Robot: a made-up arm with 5 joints.
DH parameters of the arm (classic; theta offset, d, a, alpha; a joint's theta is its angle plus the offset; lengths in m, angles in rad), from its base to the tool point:
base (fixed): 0.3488 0 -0.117 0
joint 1: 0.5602 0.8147 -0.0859 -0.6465
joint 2: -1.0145 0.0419 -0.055 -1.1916
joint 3: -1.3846 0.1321 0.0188 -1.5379
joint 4: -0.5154 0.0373 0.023 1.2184
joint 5: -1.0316 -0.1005 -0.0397 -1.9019
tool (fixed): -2.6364 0.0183 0 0
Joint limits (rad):
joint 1: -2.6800..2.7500
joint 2: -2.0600..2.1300
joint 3: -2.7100..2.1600
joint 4: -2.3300..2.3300
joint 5: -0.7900..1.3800
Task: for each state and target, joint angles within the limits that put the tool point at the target. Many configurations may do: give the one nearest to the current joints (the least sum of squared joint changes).
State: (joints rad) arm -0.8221 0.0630 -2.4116 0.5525 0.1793
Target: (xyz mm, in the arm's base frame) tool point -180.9 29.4 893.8
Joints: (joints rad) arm -0.7513 -0.2047 -2.0229 1.3161 0.4036
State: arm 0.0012 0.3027 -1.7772 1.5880 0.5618
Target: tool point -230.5 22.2 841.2
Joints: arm 0.0850 0.6850 -1.6292 1.9218 0.7339
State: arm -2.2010 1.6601 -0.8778 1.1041 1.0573
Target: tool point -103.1 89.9 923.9
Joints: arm -2.3511 1.9127 -0.9729 0.2164 0.6688
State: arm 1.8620 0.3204 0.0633 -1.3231 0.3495
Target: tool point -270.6 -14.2 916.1
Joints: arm 1.0291 0.0225 0.5916 -1.6131 0.1781
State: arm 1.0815 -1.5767 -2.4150 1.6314 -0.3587
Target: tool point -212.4 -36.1 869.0
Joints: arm 0.3052 -1.3552 -2.7100 1.2740 -0.3826
